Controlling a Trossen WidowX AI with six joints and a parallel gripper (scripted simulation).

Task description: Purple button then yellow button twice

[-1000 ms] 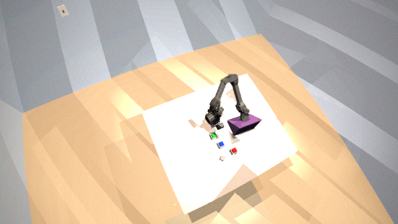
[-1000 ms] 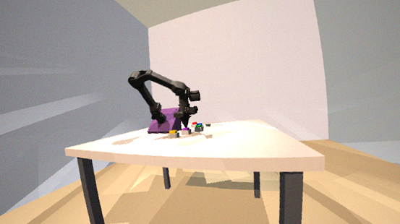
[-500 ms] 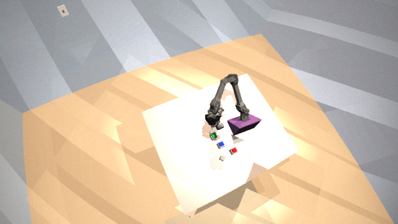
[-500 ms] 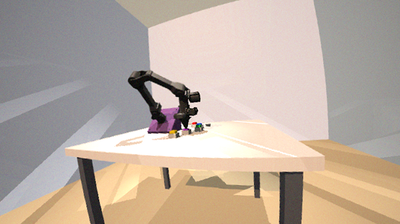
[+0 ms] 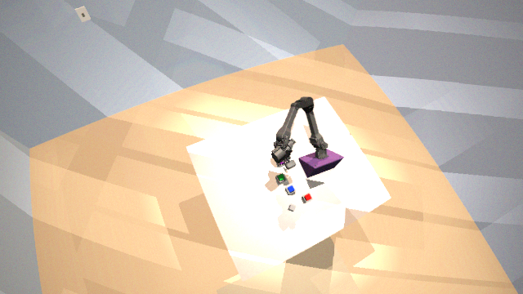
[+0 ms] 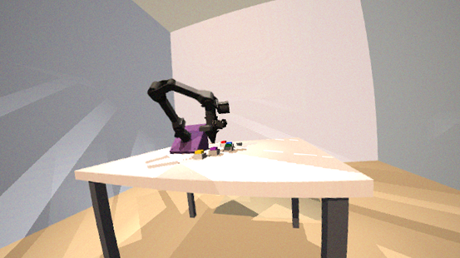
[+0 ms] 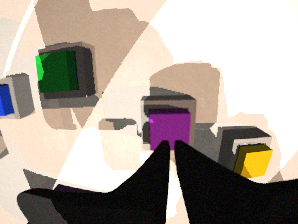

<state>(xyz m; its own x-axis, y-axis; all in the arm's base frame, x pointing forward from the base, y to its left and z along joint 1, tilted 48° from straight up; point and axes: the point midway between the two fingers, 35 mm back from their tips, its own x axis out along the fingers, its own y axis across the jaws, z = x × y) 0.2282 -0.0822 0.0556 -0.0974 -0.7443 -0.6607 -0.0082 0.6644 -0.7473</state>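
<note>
My gripper tip is now 30 mm above the purple button. The rest, counted from my gripper tip: green button (50 mm ahead, 90 mm to the left, 30 mm below); yellow button (40 mm behind, 90 mm to the right, 30 mm below); blue button (30 mm ahead, 190 mm to the left, 30 mm below).
</note>
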